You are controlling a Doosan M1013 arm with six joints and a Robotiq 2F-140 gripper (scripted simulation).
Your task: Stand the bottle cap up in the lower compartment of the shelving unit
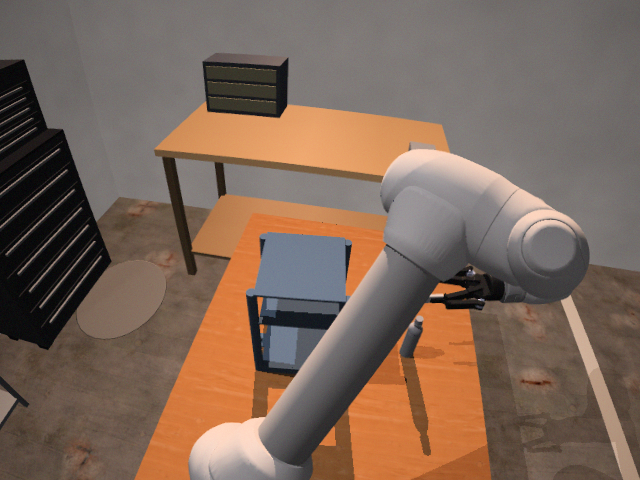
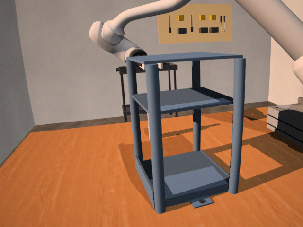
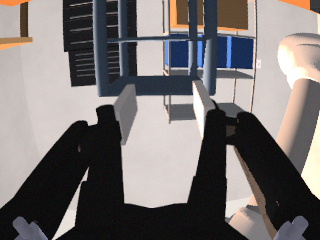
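The grey bottle is 10 mm to the right of my hand and 190 mm below it. Round my hand: shelving unit (30 mm behind, 320 mm to the left, 130 mm below).
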